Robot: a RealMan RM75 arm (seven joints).
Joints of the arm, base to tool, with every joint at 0 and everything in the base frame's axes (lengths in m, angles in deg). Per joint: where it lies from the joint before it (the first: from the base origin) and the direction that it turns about. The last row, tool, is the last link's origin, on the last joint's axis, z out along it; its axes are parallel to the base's.
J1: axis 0 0 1 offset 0 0 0.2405
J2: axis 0 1 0 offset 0 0 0
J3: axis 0 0 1 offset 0 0 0.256
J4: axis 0 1 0 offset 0 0 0
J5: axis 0 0 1 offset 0 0 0.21
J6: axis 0 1 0 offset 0 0 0
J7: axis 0 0 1 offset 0 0 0.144
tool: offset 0 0 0
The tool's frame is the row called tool.
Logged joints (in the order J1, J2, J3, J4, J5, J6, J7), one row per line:
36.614 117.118 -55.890 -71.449 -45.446 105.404 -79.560
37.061 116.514 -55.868 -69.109 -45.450 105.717 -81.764
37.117 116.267 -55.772 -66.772 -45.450 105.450 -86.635
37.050 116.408 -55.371 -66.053 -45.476 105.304 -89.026
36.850 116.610 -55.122 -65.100 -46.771 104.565 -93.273
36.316 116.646 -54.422 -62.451 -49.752 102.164 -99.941
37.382 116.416 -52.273 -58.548 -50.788 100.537 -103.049
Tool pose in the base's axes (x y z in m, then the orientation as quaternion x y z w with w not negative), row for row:
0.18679 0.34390 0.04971 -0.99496 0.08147 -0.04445 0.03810
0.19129 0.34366 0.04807 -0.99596 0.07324 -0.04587 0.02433
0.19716 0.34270 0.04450 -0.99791 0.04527 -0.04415 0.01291
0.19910 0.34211 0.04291 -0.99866 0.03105 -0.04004 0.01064
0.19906 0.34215 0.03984 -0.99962 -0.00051 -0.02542 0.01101
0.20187 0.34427 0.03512 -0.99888 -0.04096 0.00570 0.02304
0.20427 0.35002 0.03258 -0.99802 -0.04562 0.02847 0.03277
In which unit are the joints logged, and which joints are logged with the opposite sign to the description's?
The joints are logged in degrees. Opposite sign: J5.
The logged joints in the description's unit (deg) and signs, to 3 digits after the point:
36.614 117.118 -55.890 -71.449 45.446 105.404 -79.560
37.061 116.514 -55.868 -69.109 45.450 105.717 -81.764
37.117 116.267 -55.772 -66.772 45.450 105.450 -86.635
37.050 116.408 -55.371 -66.053 45.476 105.304 -89.026
36.850 116.610 -55.122 -65.100 46.771 104.565 -93.273
36.316 116.646 -54.422 -62.451 49.752 102.164 -99.941
37.382 116.416 -52.273 -58.548 50.788 100.537 -103.049

